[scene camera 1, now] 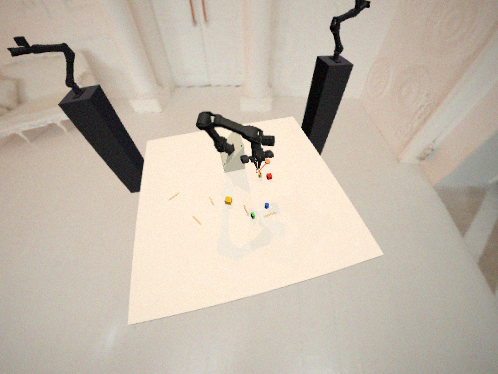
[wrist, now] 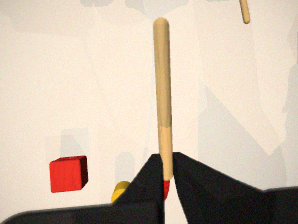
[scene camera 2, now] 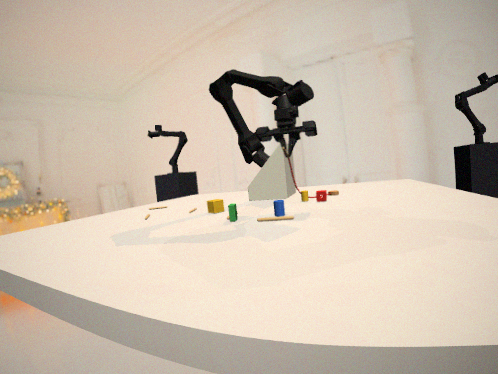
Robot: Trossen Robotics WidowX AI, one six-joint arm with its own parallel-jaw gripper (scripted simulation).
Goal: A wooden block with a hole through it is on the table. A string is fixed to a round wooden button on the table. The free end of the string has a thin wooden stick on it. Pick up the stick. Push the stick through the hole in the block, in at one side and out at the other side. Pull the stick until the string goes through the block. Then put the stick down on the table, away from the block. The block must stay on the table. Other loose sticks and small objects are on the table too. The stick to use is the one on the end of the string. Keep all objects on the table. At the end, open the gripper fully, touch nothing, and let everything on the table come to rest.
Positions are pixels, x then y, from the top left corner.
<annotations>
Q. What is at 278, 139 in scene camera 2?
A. The gripper.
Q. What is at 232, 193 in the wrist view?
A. The gripper.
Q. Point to a red block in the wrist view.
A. At 67, 174
</annotations>
